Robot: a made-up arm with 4 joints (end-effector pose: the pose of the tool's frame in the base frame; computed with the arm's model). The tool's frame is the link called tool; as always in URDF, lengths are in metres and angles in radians.
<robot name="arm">
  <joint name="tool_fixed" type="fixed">
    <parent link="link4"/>
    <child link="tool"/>
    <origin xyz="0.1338 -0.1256 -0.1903" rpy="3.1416 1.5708 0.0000"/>
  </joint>
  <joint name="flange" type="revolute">
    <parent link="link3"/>
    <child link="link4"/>
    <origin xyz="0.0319 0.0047 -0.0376"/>
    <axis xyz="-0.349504 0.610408 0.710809"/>
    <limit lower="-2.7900" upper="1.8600"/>
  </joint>
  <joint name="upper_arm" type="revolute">
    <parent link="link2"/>
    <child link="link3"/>
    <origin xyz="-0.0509 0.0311 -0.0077"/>
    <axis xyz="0 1 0"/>
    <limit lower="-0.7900" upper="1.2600"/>
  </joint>
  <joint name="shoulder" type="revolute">
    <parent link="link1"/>
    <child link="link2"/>
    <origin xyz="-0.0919 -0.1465 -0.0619"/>
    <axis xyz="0 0 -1"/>
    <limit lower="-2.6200" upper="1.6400"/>
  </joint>
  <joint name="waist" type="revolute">
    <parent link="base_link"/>
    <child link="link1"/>
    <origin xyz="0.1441 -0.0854 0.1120"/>
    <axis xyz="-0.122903 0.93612 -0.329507"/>
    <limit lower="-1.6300" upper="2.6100"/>
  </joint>
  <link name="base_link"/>
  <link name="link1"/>
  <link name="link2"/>
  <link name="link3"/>
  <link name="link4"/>
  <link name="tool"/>
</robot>
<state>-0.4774 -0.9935 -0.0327 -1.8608</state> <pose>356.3 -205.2 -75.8 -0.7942 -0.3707 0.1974 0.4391</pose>
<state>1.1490 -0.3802 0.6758 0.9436</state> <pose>-292.3 -242.9 162.9 -0.3442 0.3617 -0.8596 0.1089</pose>
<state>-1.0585 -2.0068 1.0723 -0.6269</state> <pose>514.9 -202.4 10.1 0.6129 0.0096 -0.2172 0.7596</pose>
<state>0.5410 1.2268 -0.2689 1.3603</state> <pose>-157.7 -349.4 -48.2 -0.1170 0.2130 0.9669 0.0782</pose>
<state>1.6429 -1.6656 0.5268 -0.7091</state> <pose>-209.0 -147.6 138.7 0.0080 -0.3202 0.9405 0.1136</pose>
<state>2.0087 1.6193 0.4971 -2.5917</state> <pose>-26.9 59.7 435.2 0.3100 -0.7007 0.3473 0.5406</pose>
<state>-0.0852 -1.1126 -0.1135 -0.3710</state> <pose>230.4 -142.6 -145.1 0.7241 0.3987 -0.5254 0.2014</pose>
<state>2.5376 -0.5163 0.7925 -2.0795</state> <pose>52.1 -165.4 547.5 -0.1526 -0.7479 -0.6413 0.0774</pose>
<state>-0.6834 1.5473 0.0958 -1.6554</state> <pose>162.3 -310.8 -248.7 -0.3714 0.4619 -0.2660 0.7603</pose>
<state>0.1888 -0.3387 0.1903 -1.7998</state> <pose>86.8 -368.2 -152.9 -0.7717 0.1964 0.3190 0.5139</pose>
